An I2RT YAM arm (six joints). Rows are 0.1 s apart.
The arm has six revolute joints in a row. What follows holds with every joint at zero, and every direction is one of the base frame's.
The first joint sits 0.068 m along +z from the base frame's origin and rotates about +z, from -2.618 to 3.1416 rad.
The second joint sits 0.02 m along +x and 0.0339 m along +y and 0.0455 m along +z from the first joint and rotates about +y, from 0 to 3.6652 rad.
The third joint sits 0.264 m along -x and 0.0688 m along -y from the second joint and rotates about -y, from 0 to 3.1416 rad.
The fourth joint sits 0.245 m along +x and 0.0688 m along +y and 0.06 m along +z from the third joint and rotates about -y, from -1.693 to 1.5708 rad.
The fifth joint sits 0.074 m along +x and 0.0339 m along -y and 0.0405 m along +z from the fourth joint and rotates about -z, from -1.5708 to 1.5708 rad.
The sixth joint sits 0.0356 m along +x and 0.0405 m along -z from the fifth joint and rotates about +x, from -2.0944 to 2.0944 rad.
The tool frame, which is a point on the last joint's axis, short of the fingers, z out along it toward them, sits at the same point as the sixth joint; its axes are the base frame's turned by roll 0, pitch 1.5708 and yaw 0 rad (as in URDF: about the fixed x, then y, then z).
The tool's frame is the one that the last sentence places.
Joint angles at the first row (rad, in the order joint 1, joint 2, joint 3, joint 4, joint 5, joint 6):
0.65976 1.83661 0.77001 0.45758 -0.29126 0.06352
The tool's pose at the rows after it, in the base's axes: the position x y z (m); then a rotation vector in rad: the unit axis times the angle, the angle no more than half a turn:
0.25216 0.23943 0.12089 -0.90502 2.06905 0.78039
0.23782 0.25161 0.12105 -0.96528 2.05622 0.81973
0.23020 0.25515 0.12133 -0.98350 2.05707 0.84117
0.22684 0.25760 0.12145 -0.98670 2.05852 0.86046
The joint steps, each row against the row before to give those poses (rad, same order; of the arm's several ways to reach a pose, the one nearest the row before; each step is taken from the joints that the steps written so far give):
0.06829 -0.00341 -0.00456 -0.00037 -0.02097 0.00343
0.05303 -0.00497 -0.00498 -0.00267 -0.00916 0.00420
0.02250 -0.00880 -0.00956 -0.00154 -0.00458 0.01030
0.01145 -0.00114 -0.00227 0.00342 -0.00572 0.01297

